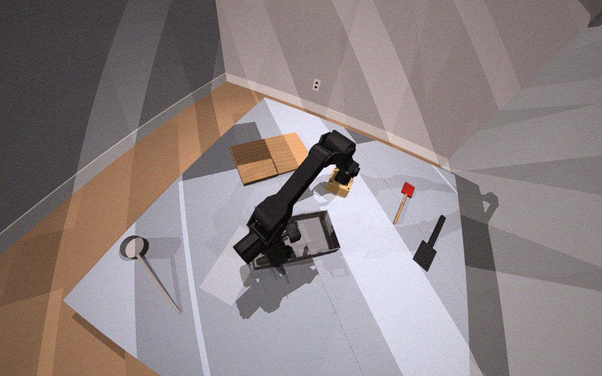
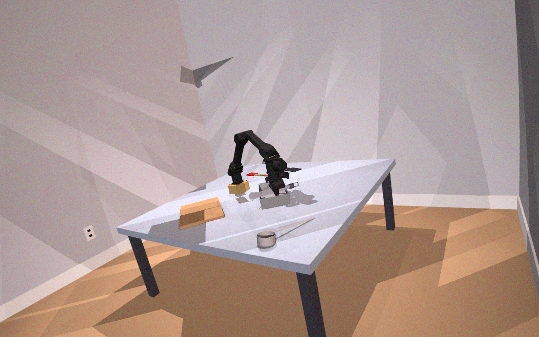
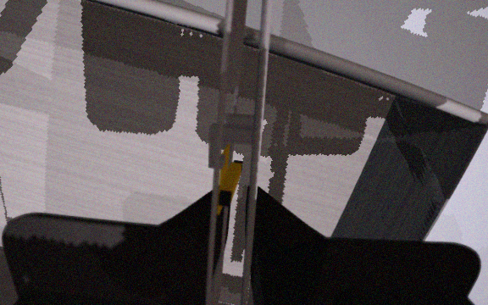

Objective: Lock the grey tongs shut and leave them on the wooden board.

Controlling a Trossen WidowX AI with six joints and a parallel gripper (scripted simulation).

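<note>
Right now my gripper tip is 70 mm past the roasting tin and 50 mm to the right of it. Round my gripper tip: yellow piece 40 mm above, 20 mm to the left, 10 mm ahead; then wooden board 390 mm behind, 240 mm to the right, 20 mm below; then black spatula 600 mm to the left, 360 mm behind, 30 mm below.
</note>
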